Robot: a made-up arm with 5 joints.
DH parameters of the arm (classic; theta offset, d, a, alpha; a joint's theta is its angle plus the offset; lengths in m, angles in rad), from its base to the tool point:
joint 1: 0 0.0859 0.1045 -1.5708
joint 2: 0 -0.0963 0.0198 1.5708
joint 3: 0 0.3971 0.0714 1.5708
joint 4: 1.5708 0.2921 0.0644 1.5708
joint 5: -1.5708 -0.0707 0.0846 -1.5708
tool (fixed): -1.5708 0.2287 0 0
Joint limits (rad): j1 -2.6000..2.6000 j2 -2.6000..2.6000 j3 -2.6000..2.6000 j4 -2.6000..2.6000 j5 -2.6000..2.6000
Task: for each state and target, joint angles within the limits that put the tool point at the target. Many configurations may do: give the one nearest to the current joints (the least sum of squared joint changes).
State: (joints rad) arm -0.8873 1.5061 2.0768 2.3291 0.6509
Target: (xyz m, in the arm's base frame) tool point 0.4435 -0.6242 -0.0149
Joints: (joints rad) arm -0.7098 0.9095 1.8580 1.1650 0.8520
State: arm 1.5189 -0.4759 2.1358 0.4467 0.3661
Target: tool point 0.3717 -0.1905 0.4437
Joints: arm 1.9426 -1.2421 1.6303 0.9148 -0.1553
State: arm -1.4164 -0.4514 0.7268 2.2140 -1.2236
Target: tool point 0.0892 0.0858 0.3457
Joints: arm -2.3020 -0.9686 1.4473 2.4790 -1.3846
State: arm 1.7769 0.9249 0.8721 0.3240 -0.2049
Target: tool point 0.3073 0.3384 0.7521
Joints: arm 1.5544 0.1263 0.7042 0.1074 0.1509
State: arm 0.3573 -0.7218 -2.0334 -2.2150 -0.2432
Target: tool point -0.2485 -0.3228 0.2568
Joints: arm 0.1436 -0.4711 -2.1823 -2.0977 -0.3491
